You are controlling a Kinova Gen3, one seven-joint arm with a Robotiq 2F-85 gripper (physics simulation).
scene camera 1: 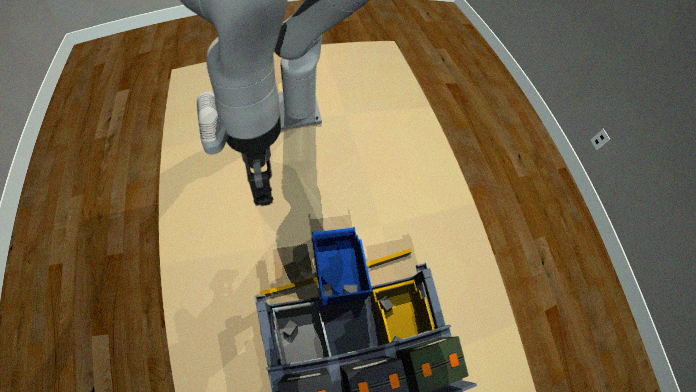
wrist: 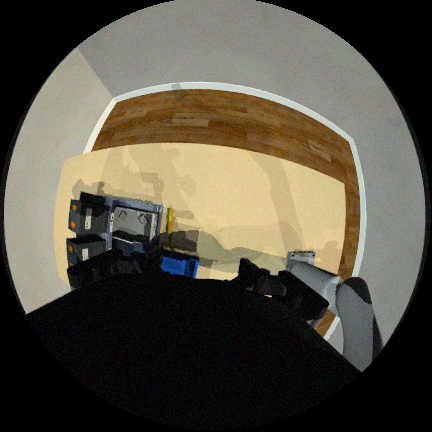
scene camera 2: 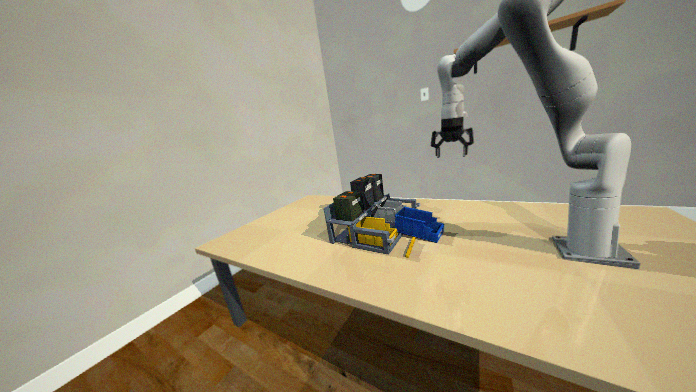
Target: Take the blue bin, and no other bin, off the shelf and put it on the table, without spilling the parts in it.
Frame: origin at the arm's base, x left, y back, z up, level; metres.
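Where they show: gripper, between the fingertips: (wrist: pixel 200 262) (scene camera 2: pixel 451 156); arm's base, origin of its link: (scene camera 1: pixel 299 107) (wrist: pixel 299 271) (scene camera 2: pixel 589 249).
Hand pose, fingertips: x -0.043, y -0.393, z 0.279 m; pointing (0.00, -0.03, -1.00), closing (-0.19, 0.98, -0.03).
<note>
Things, the pixels of their top centre, and the offset from my fingertips. Level surfaces: height alone.
- table, height of its surface: dz -0.292 m
- grey bin, centre of its top: (scene camera 1: pixel 302 342) (wrist: pixel 123 224) (scene camera 2: pixel 391 204) dx +0.053, dy -0.257, dz -0.211 m
- yellow bin, centre of its top: (scene camera 1: pixel 408 319) (scene camera 2: pixel 371 222) dx +0.274, dy -0.219, dz -0.211 m
- green box, centre of its top: (scene camera 1: pixel 440 365) (scene camera 2: pixel 347 194) dx +0.291, dy -0.316, dz -0.094 m
The blue bin (scene camera 1: pixel 341 260) (scene camera 2: pixel 417 223) (wrist: pixel 180 264) lies mostly out in front of the shelf (scene camera 1: pixel 265 327) (scene camera 2: pixel 330 230), its rear end at the middle slot's front edge. Whether its underside meets the table (scene camera 1: pixel 375 150) (scene camera 2: pixel 500 300) or leans on the shelf edge, I cannot tell. Small grey parts (scene camera 1: pixel 350 288) lie at its rear. My gripper (scene camera 1: pixel 263 200) (scene camera 2: pixel 451 152) (wrist: pixel 200 262) is open and empty, pointing down, high above the table and apart from the bin. Part of the bin is hidden in the wrist view.
A grey bin (scene camera 1: pixel 302 347) (wrist: pixel 135 225) and a yellow bin (scene camera 1: pixel 404 315) (scene camera 2: pixel 367 235) flank the middle slot. Dark boxes (scene camera 1: pixel 372 375) (scene camera 2: pixel 362 187) and a green box (scene camera 1: pixel 435 362) (scene camera 2: pixel 347 206) stand on the rear level. Yellow strips (scene camera 1: pixel 390 257) (scene camera 2: pixel 410 247) (wrist: pixel 170 230) lie before the shelf.
</note>
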